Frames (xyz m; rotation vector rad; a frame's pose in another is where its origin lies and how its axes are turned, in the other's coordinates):
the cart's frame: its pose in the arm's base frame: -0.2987 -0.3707 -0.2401 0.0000 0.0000 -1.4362
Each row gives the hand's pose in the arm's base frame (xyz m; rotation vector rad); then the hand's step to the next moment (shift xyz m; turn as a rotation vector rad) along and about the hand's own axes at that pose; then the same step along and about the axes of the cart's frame.
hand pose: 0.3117 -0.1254 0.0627 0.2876 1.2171 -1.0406
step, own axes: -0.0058 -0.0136 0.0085 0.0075 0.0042 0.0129
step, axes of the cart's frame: 0.0094 -0.0064 0.0127 0.0117 0.0097 -0.0030
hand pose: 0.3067 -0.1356 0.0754 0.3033 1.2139 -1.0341
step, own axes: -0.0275 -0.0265 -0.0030 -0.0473 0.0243 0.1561
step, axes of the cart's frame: -0.0043 -0.0218 0.0312 0.0863 0.1062 0.0921
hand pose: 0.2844 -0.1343 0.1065 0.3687 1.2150 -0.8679
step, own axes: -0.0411 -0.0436 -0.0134 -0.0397 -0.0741 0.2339
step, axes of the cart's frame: -0.0030 -0.0450 0.0416 0.2000 0.0690 0.1304
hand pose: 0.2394 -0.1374 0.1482 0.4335 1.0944 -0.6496
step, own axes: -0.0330 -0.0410 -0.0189 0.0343 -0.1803 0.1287
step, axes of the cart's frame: 0.0029 -0.0513 0.0221 0.2167 -0.0542 0.0192
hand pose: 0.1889 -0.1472 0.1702 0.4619 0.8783 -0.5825
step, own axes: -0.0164 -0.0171 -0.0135 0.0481 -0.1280 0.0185
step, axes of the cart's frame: -0.0034 -0.0268 0.0035 0.1134 -0.0633 -0.0466
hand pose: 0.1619 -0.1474 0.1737 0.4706 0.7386 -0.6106
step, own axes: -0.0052 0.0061 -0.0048 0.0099 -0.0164 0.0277
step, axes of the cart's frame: -0.0092 -0.0001 0.0018 0.0325 0.0038 0.0078
